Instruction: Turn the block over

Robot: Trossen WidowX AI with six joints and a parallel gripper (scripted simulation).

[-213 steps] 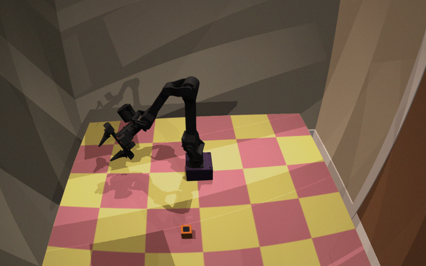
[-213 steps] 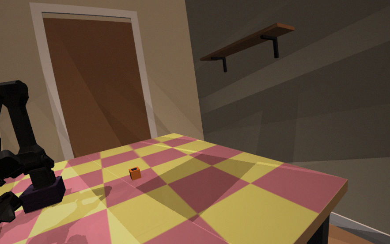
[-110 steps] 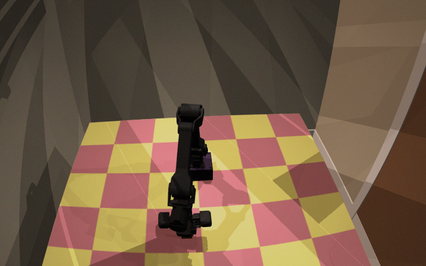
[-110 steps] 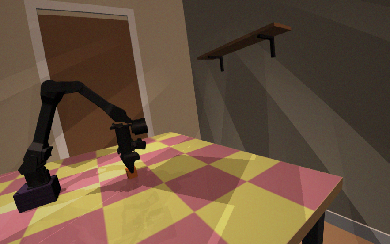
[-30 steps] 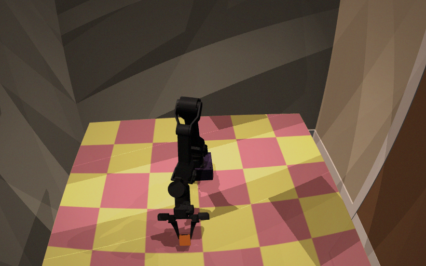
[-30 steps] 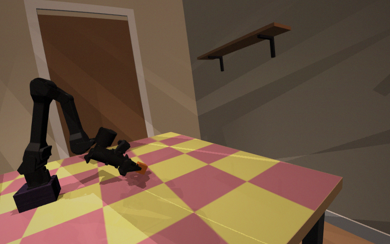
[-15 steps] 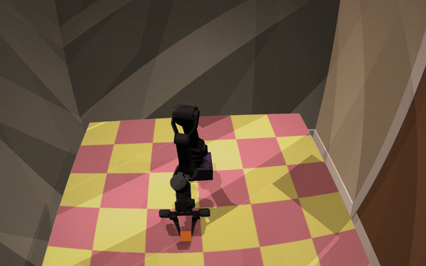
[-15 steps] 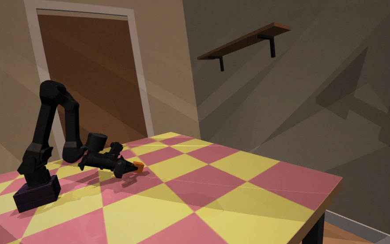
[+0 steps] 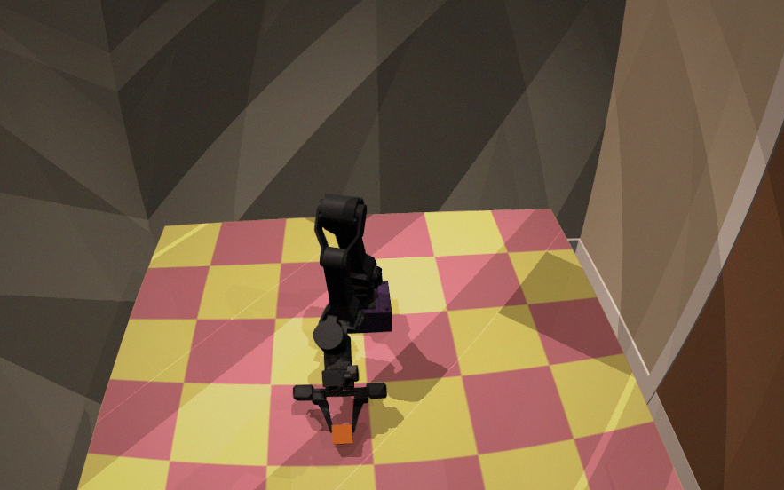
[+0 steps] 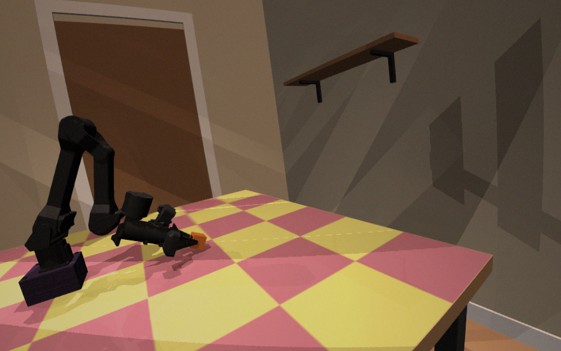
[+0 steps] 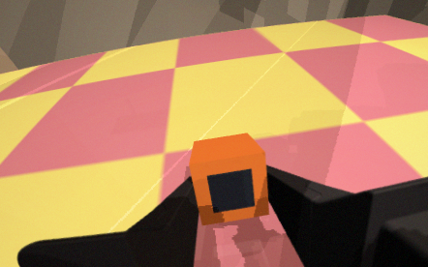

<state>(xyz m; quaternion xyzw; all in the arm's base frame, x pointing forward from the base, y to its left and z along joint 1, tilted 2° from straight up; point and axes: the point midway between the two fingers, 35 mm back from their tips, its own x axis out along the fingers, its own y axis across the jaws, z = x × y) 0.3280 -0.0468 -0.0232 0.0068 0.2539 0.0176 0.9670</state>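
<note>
Now: the orange block 10 mm behind my gripper tip.
</note>
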